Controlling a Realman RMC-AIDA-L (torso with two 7-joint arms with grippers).
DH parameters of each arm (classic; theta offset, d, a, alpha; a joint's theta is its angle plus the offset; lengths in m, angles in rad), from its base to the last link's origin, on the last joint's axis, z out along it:
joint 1: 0 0.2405 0 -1.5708
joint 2: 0 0 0 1.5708
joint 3: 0 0.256 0 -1.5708
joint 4: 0 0 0 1.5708
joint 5: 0 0.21 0 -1.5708
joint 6: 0 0 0 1.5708
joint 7: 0 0.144 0 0
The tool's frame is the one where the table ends.
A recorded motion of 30 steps. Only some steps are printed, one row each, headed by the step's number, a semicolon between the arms.
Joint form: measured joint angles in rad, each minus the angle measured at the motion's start. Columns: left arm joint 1, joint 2, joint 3, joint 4, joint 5, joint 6, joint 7; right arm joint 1, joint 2, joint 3, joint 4, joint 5, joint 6, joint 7.
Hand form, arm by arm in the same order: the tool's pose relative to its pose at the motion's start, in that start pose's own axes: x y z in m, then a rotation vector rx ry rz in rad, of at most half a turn. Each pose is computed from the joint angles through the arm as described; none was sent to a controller.
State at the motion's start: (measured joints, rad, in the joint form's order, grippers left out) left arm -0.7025 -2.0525 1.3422 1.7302 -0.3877 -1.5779 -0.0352; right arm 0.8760 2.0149 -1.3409 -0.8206 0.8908 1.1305 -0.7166
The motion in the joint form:
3: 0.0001 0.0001 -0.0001 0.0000 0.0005 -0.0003 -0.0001; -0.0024 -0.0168 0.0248 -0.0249 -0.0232 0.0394 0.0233
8: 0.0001 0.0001 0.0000 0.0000 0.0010 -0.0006 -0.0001; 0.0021 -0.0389 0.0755 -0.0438 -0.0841 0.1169 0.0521
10: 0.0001 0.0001 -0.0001 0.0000 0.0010 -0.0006 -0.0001; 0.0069 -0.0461 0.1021 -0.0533 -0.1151 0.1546 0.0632
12: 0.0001 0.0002 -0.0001 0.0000 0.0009 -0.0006 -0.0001; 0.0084 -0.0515 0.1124 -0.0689 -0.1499 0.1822 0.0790
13: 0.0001 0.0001 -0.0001 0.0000 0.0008 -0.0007 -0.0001; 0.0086 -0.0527 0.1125 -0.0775 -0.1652 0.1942 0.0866
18: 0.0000 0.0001 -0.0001 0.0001 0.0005 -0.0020 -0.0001; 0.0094 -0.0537 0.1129 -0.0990 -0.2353 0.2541 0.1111
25: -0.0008 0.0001 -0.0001 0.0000 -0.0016 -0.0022 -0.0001; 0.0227 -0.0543 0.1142 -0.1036 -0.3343 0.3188 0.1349
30: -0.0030 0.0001 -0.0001 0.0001 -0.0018 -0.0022 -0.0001; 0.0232 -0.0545 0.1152 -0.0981 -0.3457 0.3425 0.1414
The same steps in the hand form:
3: -0.0001 -0.0002 0.0000 0.0006 -0.0003 -0.0002; -0.0012 -0.0069 -0.0109 0.0131 0.0096 0.0147
8: -0.0001 -0.0002 0.0000 0.0011 -0.0006 -0.0002; 0.0020 -0.0182 -0.0263 0.0350 0.0544 0.0393
10: -0.0001 -0.0002 0.0000 0.0012 -0.0006 -0.0002; 0.0027 -0.0222 -0.0333 0.0440 0.0748 0.0490
12: -0.0001 -0.0002 0.0000 0.0012 -0.0006 -0.0002; 0.0037 -0.0255 -0.0387 0.0630 0.0985 0.0509
13: -0.0001 -0.0002 0.0000 0.0010 -0.0007 -0.0002; 0.0043 -0.0261 -0.0405 0.0712 0.1110 0.0489
18: -0.0003 -0.0001 0.0000 0.0007 -0.0018 -0.0001; 0.0116 -0.0278 -0.0456 0.0986 0.1844 0.0456
25: -0.0001 0.0004 -0.0001 -0.0016 -0.0017 0.0004; 0.0200 -0.0317 -0.0510 0.1445 0.2838 0.0413
30: 0.0006 0.0009 -0.0003 -0.0025 -0.0002 0.0021; 0.0245 -0.0312 -0.0516 0.1395 0.3122 0.0526

